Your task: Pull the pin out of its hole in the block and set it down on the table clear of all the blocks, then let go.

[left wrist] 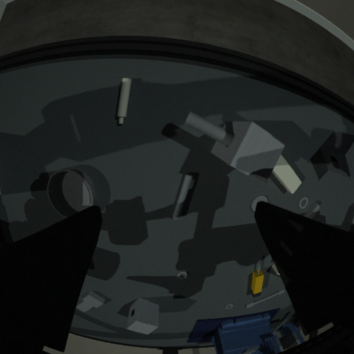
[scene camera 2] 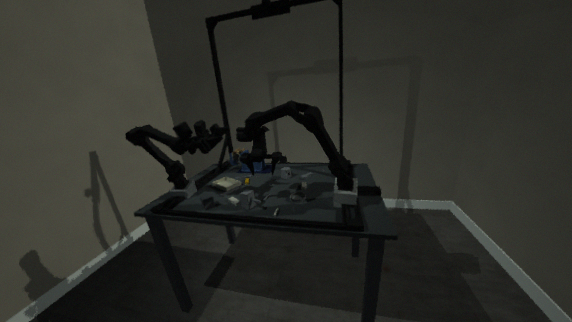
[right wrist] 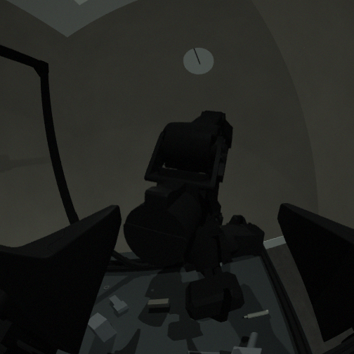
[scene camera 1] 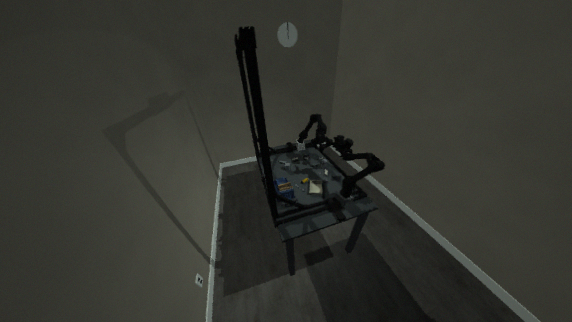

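Seen in the pictures: left gripper, fingertip midpoint: (scene camera 2: 262,174) (scene camera 1: 318,150); right gripper, fingertip midpoint: (scene camera 2: 226,132) (scene camera 1: 329,137); left arm's base at its link origin: (scene camera 2: 345,185) (scene camera 1: 300,141); right arm's base at its link origin: (scene camera 2: 181,185) (scene camera 1: 344,194).
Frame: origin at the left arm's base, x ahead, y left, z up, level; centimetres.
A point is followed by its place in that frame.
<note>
The grey block (scene camera 2: 247,200) {x 43.3, y 14.4, z -4.1 cm} (left wrist: 251,150) stands on the table. The grey pin (left wrist: 206,127) (right wrist: 253,340) is in its hole and sticks out sideways from one face, toward the left in the left wrist view. My left gripper (scene camera 2: 263,172) {x 36.9, y 8.1, z 6.6 cm} (left wrist: 179,212) is open and empty, fingers pointing down above the table. In the left wrist view the block and pin lie beyond its fingertips, apart from them. My right gripper is open and empty, raised well above the table at the picture's left in scene camera 2; the left arm shows between its fingers.
Near the block lie a loose grey rod (left wrist: 183,196), a pale peg (scene camera 2: 276,212) {x 28.8, y 15.4, z -8.1 cm} (left wrist: 124,98), a cream block (left wrist: 287,176) and a dark block (left wrist: 334,155). A round dish (scene camera 2: 298,198) {x 22.7, y 0.6, z -8.8 cm} (left wrist: 51,192), a holed block (left wrist: 143,316), a yellow-handled tool (left wrist: 257,282) and a cream tray (scene camera 2: 226,184) {x 71.6, y -8.1, z -8.7 cm} also stand around.
</note>
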